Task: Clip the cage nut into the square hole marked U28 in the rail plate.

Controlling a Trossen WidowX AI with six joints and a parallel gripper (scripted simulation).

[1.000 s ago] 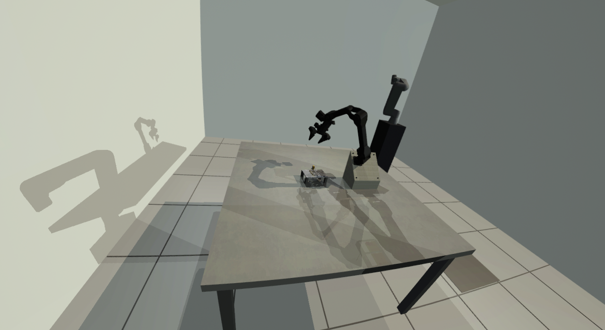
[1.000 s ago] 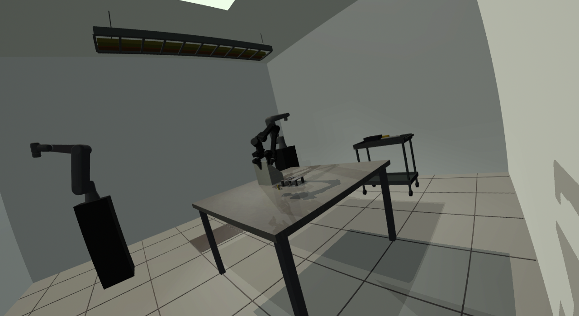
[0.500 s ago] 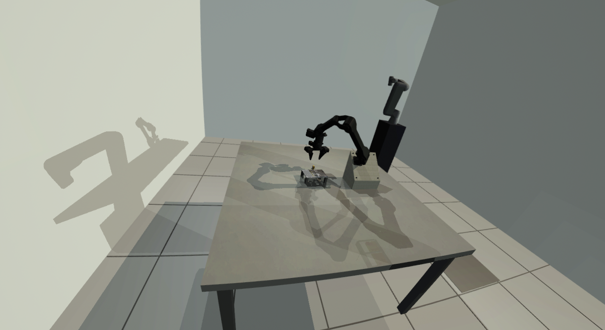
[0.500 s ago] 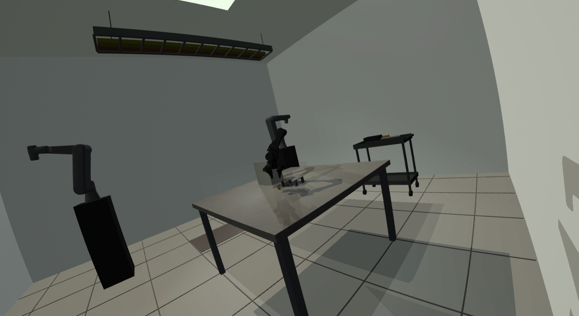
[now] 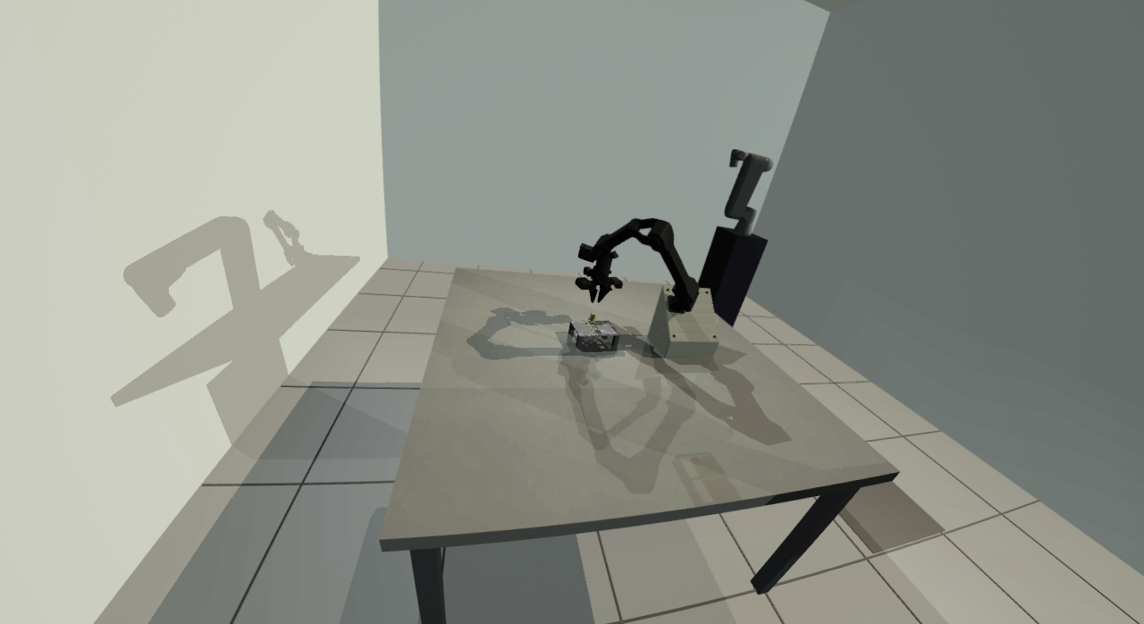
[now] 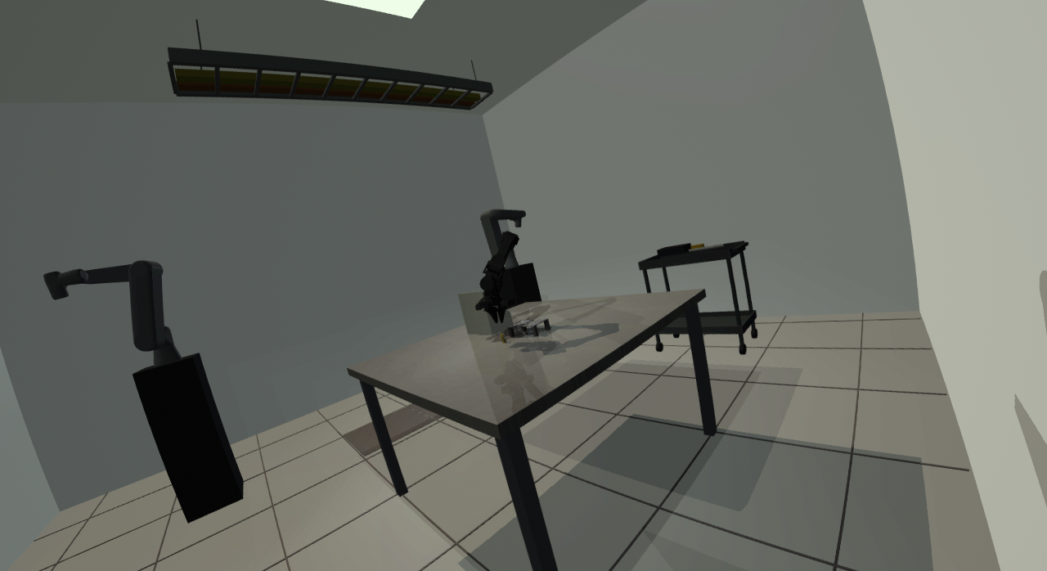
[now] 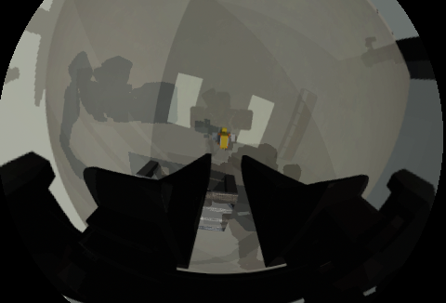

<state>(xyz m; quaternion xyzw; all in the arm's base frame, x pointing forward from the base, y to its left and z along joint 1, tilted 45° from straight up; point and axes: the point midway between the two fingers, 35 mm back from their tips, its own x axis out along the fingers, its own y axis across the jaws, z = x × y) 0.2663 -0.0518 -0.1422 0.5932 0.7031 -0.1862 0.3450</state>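
The cage nut is 7 cm below my gripper tip.
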